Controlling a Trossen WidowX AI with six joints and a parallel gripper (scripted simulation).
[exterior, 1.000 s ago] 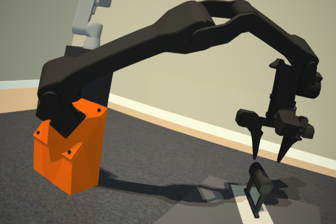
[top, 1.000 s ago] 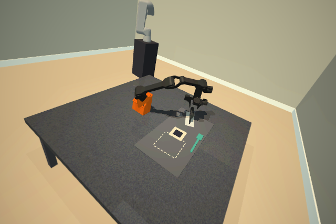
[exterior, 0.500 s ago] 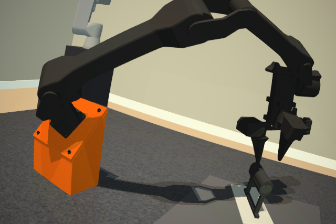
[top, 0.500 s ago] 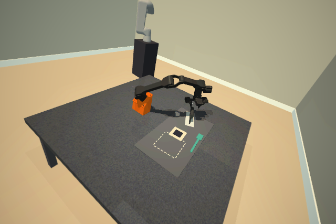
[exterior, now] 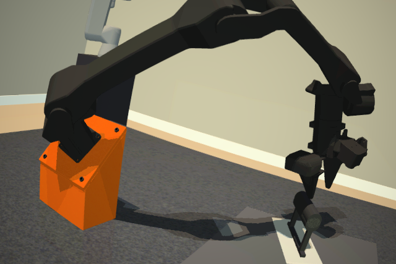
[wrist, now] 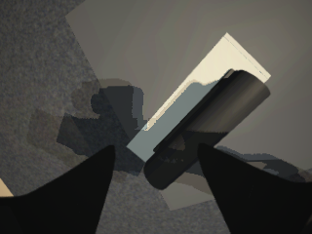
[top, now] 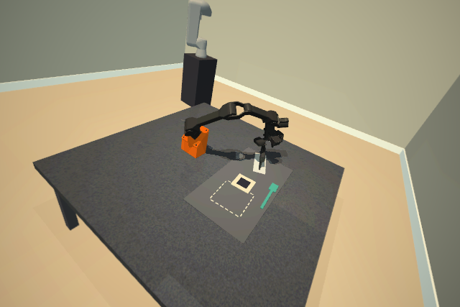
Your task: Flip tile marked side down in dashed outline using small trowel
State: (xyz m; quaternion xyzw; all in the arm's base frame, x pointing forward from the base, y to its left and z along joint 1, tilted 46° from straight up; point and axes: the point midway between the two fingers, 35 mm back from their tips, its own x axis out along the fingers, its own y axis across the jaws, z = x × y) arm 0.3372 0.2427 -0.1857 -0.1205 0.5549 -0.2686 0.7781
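The dark handled tool lies 5 cm to the right of my gripper tip and 6 cm below it. Round my gripper tip: grey mat (5 cm ahead, 25 cm to the right, 12 cm below); cream tile (5 cm ahead, 27 cm to the right, 10 cm below); teal trowel (18 cm ahead, 21 cm to the right, 10 cm below).
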